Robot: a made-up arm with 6 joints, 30 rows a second.
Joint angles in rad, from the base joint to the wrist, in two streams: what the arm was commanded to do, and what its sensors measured. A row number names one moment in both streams.
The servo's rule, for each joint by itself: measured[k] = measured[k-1] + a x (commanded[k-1-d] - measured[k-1]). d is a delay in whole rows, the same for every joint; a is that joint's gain. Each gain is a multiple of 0.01, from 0.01 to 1. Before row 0 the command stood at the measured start. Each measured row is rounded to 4 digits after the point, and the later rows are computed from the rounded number. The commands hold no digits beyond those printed.
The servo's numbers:
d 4
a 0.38 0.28 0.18 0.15 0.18 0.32
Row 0, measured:
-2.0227, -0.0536, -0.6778, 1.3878, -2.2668, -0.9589
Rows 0 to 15, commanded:
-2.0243, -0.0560, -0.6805, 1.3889, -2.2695, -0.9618
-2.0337, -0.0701, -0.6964, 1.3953, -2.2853, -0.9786
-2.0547, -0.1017, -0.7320, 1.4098, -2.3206, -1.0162
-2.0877, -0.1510, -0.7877, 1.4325, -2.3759, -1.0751
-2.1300, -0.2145, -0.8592, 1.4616, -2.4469, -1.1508
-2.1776, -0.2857, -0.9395, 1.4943, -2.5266, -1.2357
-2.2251, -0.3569, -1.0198, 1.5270, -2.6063, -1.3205
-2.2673, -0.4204, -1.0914, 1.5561, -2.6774, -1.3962
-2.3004, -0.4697, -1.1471, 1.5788, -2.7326, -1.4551
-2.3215, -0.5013, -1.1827, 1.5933, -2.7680, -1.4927
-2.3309, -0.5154, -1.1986, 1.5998, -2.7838, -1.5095
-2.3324, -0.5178, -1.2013, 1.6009, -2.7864, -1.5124
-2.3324, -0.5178, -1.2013, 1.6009, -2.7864, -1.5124
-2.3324, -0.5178, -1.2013, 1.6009, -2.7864, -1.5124
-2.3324, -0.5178, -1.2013, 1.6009, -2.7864, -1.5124
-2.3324, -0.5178, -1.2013, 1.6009, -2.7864, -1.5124
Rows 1 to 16, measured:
-2.0227, -0.0536, -0.6778, 1.3878, -2.2668, -0.9589
-2.0227, -0.0536, -0.6778, 1.3878, -2.2668, -0.9589
-2.0227, -0.0536, -0.6778, 1.3878, -2.2668, -0.9589
-2.0227, -0.0536, -0.6778, 1.3878, -2.2668, -0.9589
-2.0233, -0.0543, -0.6783, 1.3880, -2.2673, -0.9598
-2.0273, -0.0587, -0.6816, 1.3891, -2.2705, -0.9658
-2.0377, -0.0707, -0.6907, 1.3922, -2.2795, -0.9819
-2.0567, -0.0932, -0.7082, 1.3982, -2.2969, -1.0117
-2.0846, -0.1272, -0.7354, 1.4077, -2.3239, -1.0562
-2.1199, -0.1716, -0.7721, 1.4207, -2.3604, -1.1136
-2.1599, -0.2235, -0.8167, 1.4366, -2.4047, -1.1798
-2.2007, -0.2786, -0.8661, 1.4545, -2.4538, -1.2490
-2.2386, -0.3321, -0.9167, 1.4731, -2.5040, -1.3150
-2.2701, -0.3795, -0.9646, 1.4911, -2.5515, -1.3719
-2.2932, -0.4176, -1.0067, 1.5074, -2.5933, -1.4159
-2.3081, -0.4457, -1.0417, 1.5214, -2.6281, -1.4468

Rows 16 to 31, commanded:
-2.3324, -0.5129, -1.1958, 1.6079, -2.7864, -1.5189
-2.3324, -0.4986, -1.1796, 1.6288, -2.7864, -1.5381
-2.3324, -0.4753, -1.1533, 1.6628, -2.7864, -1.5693
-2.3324, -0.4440, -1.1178, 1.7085, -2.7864, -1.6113
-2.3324, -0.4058, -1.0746, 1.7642, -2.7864, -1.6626
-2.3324, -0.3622, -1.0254, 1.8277, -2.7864, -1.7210
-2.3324, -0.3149, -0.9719, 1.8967, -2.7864, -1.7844
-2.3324, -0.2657, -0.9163, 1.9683, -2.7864, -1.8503
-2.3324, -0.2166, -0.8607, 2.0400, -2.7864, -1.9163
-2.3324, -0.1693, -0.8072, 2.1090, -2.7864, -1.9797
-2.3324, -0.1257, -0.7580, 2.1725, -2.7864, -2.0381
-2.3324, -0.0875, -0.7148, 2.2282, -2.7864, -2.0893
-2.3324, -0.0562, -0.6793, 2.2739, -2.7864, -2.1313
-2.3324, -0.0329, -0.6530, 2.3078, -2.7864, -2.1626
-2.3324, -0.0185, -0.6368, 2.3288, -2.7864, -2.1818
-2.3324, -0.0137, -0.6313, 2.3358, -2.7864, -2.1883
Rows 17 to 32, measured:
-2.3173, -0.4659, -1.0704, 1.5333, -2.6566, -1.4678
-2.3230, -0.4804, -1.0940, 1.5434, -2.6800, -1.4821
-2.3266, -0.4909, -1.1133, 1.5520, -2.6992, -1.4918
-2.3288, -0.4984, -1.1291, 1.5593, -2.7149, -1.4984
-2.3302, -0.5025, -1.1411, 1.5666, -2.7278, -1.5050
-2.3310, -0.5014, -1.1480, 1.5759, -2.7383, -1.5156
-2.3315, -0.4941, -1.1490, 1.5889, -2.7470, -1.5328
-2.3318, -0.4801, -1.1434, 1.6068, -2.7541, -1.5579
-2.3320, -0.4593, -1.1310, 1.6304, -2.7599, -1.5914
-2.3322, -0.4321, -1.1120, 1.6600, -2.7647, -1.6329
-2.3323, -0.3993, -1.0868, 1.6955, -2.7686, -1.6814
-2.3323, -0.3619, -1.0561, 1.7364, -2.7718, -1.7354
-2.3323, -0.3212, -1.0209, 1.7819, -2.7744, -1.7933
-2.3323, -0.2787, -0.9824, 1.8310, -2.7766, -1.8529
-2.3323, -0.2359, -0.9420, 1.8822, -2.7784, -1.9122
-2.3323, -0.1943, -0.9011, 1.9341, -2.7798, -1.9689

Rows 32 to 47, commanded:
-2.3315, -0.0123, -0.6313, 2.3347, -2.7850, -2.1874
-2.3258, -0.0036, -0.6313, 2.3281, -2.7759, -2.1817
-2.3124, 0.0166, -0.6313, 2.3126, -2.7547, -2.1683
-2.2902, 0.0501, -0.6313, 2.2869, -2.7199, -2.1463
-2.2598, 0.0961, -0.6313, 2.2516, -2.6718, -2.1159
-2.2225, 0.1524, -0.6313, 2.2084, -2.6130, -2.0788
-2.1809, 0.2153, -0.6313, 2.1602, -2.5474, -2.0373
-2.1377, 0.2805, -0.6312, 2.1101, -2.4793, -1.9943
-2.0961, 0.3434, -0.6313, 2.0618, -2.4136, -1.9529
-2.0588, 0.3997, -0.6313, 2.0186, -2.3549, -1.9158
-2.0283, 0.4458, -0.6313, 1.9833, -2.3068, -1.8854
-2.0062, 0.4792, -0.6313, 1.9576, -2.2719, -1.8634
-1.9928, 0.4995, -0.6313, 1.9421, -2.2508, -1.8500
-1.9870, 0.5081, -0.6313, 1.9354, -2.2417, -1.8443
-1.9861, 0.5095, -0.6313, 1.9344, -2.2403, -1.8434
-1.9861, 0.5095, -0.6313, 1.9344, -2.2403, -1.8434
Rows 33 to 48, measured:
-2.3323, -0.1556, -0.8612, 1.9851, -2.7810, -2.0209
-2.3323, -0.1212, -0.8237, 2.0335, -2.7820, -2.0662
-2.3323, -0.0924, -0.7901, 2.0778, -2.7828, -2.1032
-2.3323, -0.0704, -0.7615, 2.1165, -2.7834, -2.1304
-2.3320, -0.0541, -0.7381, 2.1492, -2.7837, -2.1486
-2.3296, -0.0400, -0.7189, 2.1760, -2.7823, -2.1592
-2.3231, -0.0242, -0.7031, 2.1965, -2.7773, -2.1621
-2.3106, -0.0034, -0.6902, 2.2101, -2.7670, -2.1570
-2.2913, 0.0245, -0.6796, 2.2163, -2.7499, -2.1438
-2.2652, 0.0603, -0.6709, 2.2151, -2.7253, -2.1230
-2.2332, 0.1037, -0.6638, 2.2069, -2.6933, -2.0956
-2.1969, 0.1532, -0.6579, 2.1924, -2.6548, -2.0632
-2.1586, 0.2065, -0.6531, 2.1728, -2.6114, -2.0279
-2.1207, 0.2606, -0.6492, 2.1497, -2.5652, -1.9920
-2.0856, 0.3125, -0.6460, 2.1247, -2.5187, -1.9579
-2.0554, 0.3592, -0.6434, 2.0996, -2.4743, -1.9277

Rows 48 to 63, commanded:
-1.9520, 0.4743, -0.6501, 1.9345, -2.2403, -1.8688
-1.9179, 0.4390, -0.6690, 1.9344, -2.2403, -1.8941
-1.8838, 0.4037, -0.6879, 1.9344, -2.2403, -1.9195
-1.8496, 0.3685, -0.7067, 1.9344, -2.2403, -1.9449
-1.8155, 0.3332, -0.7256, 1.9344, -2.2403, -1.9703
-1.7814, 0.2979, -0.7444, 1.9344, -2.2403, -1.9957
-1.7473, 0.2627, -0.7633, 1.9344, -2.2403, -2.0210
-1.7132, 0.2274, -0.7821, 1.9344, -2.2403, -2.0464
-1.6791, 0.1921, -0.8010, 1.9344, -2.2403, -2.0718
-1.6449, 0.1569, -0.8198, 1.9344, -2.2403, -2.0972
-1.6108, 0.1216, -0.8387, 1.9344, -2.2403, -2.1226
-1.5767, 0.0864, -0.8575, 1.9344, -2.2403, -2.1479
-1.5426, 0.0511, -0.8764, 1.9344, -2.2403, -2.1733
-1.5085, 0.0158, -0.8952, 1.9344, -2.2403, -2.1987
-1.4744, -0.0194, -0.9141, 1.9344, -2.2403, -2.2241
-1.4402, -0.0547, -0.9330, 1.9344, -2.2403, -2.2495
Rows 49 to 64, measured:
-2.0316, 0.3985, -0.6412, 2.0760, -2.4341, -1.9028
-2.0147, 0.4292, -0.6394, 2.0549, -2.3995, -1.8841
-2.0038, 0.4517, -0.6379, 2.0368, -2.3708, -1.8711
-1.9971, 0.4679, -0.6367, 2.0214, -2.3473, -1.8622
-1.9800, 0.4697, -0.6391, 2.0084, -2.3280, -1.8643
-1.9564, 0.4611, -0.6445, 1.9973, -2.3122, -1.8738
-1.9288, 0.4450, -0.6523, 1.9879, -2.2993, -1.8884
-1.8987, 0.4236, -0.6621, 1.9799, -2.2887, -1.9065
-1.8671, 0.3983, -0.6735, 1.9731, -2.2800, -1.9269
-1.8345, 0.3702, -0.6863, 1.9673, -2.2729, -1.9489
-1.8014, 0.3401, -0.7002, 1.9624, -2.2670, -1.9720
-1.7679, 0.3085, -0.7149, 1.9582, -2.2622, -1.9958
-1.7342, 0.2759, -0.7304, 1.9546, -2.2583, -2.0201
-1.7003, 0.2426, -0.7465, 1.9516, -2.2551, -2.0448
-1.6663, 0.2087, -0.7631, 1.9490, -2.2524, -2.0697
-1.6323, 0.1745, -0.7801, 1.9468, -2.2502, -2.0947

